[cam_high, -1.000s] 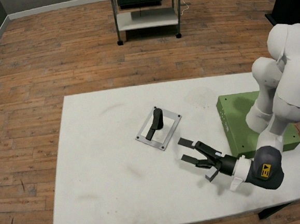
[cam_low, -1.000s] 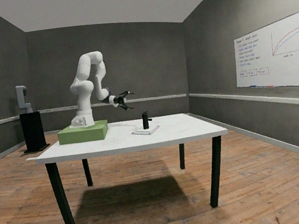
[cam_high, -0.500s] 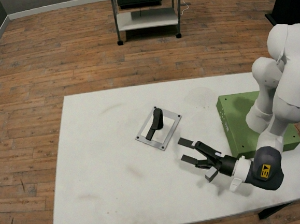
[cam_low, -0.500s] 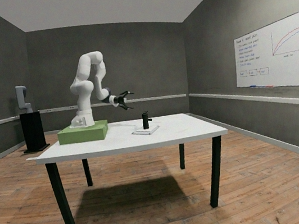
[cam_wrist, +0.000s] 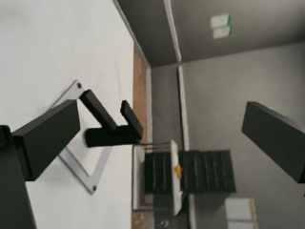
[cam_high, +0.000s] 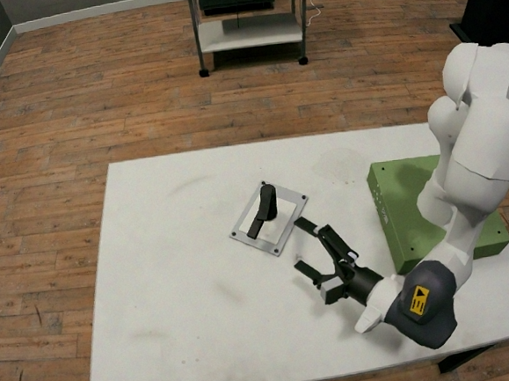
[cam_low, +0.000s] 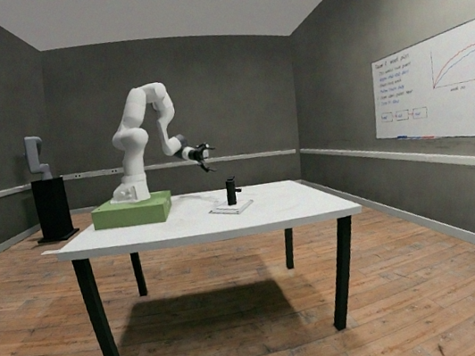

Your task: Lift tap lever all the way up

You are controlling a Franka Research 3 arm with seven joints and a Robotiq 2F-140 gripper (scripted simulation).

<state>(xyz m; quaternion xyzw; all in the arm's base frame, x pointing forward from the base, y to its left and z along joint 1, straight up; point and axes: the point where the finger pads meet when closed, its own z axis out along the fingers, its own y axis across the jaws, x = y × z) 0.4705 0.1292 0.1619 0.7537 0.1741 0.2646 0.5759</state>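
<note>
The dark lever lies 200 mm to the right of my hand, 100 mm below it and 60 mm ahead of it. From my hand the other things lie so: tap (220 mm to the right, 140 mm below, 60 mm ahead).
</note>
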